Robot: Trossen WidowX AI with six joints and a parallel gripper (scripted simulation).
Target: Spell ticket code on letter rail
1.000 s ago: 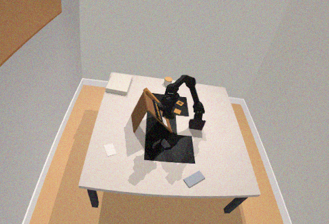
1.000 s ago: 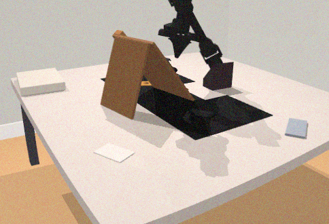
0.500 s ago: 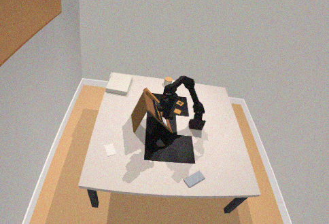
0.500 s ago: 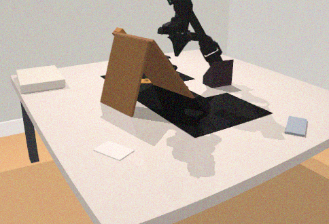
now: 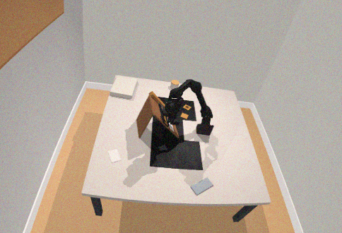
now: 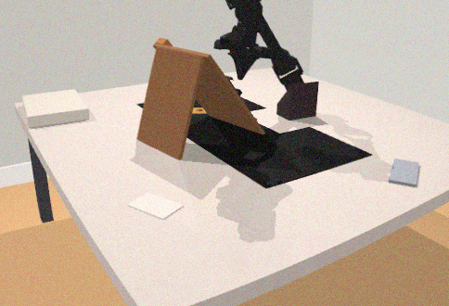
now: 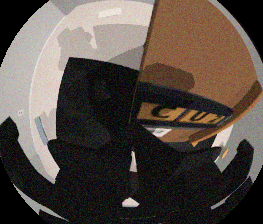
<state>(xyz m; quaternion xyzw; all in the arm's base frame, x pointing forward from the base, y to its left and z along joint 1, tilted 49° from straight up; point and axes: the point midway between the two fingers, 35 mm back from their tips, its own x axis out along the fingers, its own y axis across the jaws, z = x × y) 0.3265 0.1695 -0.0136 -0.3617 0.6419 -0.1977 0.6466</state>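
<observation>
The letter tile marked c lies 3 cm to the right of my gripper tip, 2 cm below it and 2 cm ahead of it. Also, from my gripper tip: black mat (19 cm below, 12 cm to the right, 12 cm behind); white ticket (10 cm below, 6 cm to the right, 3 cm behind); white card (36 cm ahead, 22 cm to the left, 19 cm below).
</observation>
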